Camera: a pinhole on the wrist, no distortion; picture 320 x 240 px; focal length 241.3 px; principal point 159.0 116.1 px. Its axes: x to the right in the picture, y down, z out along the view. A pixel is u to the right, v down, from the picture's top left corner.
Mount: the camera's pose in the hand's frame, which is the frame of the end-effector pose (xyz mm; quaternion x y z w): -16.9 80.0 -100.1 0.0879 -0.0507 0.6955 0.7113
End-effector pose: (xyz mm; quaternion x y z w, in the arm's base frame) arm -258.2 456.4 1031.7 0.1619 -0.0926 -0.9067 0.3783
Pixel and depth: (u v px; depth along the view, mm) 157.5 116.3 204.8
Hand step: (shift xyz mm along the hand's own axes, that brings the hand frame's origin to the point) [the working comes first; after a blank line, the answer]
In the camera's frame: -1.3 0.2 204.8

-6.8 38.7 100.2
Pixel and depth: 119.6 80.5 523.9
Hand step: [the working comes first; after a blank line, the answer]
In the camera's frame: -85.5 -77.3 523.9

84.2 -107.7 392.2
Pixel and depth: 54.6 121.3 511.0
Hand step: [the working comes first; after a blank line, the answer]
In the camera's frame: -221.1 11.0 511.0

-8.3 -236.5 358.0
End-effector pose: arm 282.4 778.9 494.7 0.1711 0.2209 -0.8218 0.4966
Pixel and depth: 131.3 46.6 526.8
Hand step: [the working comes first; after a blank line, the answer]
In the camera's frame: -60.5 -151.7 526.8

159.3 -84.9 395.8
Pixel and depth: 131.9 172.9 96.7
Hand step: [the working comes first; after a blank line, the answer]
In the camera's frame: -10.9 22.8 96.7

-35.1 50.8 -6.3
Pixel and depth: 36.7 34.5 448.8
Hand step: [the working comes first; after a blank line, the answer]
In the camera's frame: -227.5 -151.8 448.8

150.9 -233.4 287.0
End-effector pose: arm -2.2 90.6 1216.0 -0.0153 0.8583 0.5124 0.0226
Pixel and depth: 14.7 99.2 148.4
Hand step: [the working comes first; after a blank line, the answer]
In the camera's frame: -88.7 -10.4 148.4

-1.5 -36.2 27.4
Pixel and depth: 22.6 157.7 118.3
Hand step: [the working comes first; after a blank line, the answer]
In the camera's frame: -66.9 20.4 118.3

-33.2 -8.4 3.9
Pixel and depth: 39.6 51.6 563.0
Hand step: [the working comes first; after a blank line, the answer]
In the camera's frame: -278.6 -150.5 563.0

153.9 -305.8 388.9
